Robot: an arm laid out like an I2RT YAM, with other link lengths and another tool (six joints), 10 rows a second.
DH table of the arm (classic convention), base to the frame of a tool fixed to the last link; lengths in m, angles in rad. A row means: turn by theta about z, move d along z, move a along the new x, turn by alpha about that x. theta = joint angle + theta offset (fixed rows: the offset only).
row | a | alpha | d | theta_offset
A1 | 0.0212 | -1.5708 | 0.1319 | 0
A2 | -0.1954 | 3.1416 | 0 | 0
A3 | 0.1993 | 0 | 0 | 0.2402
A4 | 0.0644 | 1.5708 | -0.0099 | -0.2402
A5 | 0 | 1.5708 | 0.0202 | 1.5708
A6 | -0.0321 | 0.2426 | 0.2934 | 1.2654
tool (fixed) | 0 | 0 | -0.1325 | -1.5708
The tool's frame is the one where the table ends.
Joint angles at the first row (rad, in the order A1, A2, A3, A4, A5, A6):
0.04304, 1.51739, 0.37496, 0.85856, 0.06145, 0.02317
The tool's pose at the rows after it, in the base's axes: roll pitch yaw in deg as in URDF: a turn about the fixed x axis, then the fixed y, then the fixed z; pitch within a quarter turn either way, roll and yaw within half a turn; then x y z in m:
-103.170 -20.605 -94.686 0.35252 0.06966 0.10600
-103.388 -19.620 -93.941 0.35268 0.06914 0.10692
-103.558 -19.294 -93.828 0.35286 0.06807 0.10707
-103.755 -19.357 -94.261 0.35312 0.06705 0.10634
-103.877 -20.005 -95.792 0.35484 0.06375 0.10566
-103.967 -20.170 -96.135 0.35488 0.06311 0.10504
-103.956 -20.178 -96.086 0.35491 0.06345 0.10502
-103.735 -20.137 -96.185 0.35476 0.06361 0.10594
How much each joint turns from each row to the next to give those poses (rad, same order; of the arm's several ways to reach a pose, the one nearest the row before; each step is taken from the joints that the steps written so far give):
-0.00184, 0.00440, 0.01616, -0.02390, -0.09142, -0.03535
-0.01503, 0.00062, 0.00401, -0.00466, -0.03067, 0.00891
-0.00721, -0.00070, 0.00197, -0.00473, -0.00958, 0.00326
0.00204, 0.00004, 0.00022, -0.00335, 0.01050, 0.00242
0.00731, -0.00007, 0.00422, -0.00756, 0.03644, -0.00011
0.00257, 0.00009, -0.00073, -0.00102, 0.00948, 0.00022
0.00100, 0.00074, 0.00031, 0.00059, 0.00012, -0.00013
0.00116, -0.00288, -0.00183, 0.00263, 0.00142, 0.00066

